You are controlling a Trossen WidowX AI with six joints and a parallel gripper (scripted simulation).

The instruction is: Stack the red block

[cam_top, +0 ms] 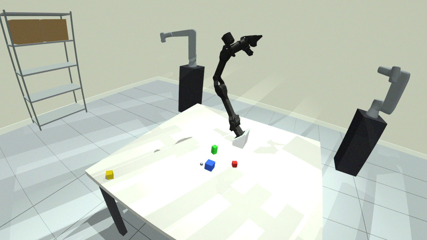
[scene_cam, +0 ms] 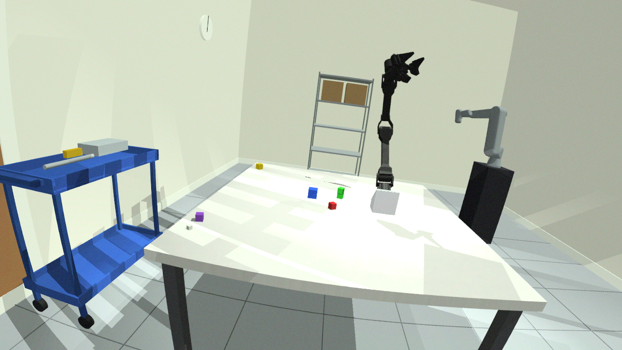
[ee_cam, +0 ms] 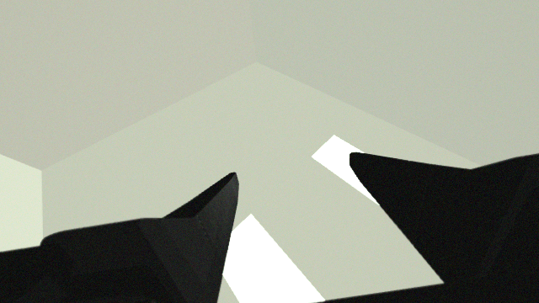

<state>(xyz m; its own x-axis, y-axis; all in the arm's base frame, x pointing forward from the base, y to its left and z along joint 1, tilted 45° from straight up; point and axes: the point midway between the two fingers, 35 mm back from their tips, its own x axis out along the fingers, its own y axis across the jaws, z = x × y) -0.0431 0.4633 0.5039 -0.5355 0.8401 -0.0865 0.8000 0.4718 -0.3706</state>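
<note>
My gripper tip is now 770 mm above the red block, 310 mm short of it and 70 mm to the right of it. From my gripper tip the other things lie so: purple cube: 830 mm ahead, 770 mm below, 410 mm to the left; then blue cube: 760 mm below, 420 mm ahead, 50 mm to the right; then grey cube: 770 mm below, 420 mm ahead, 110 mm to the right.
</note>
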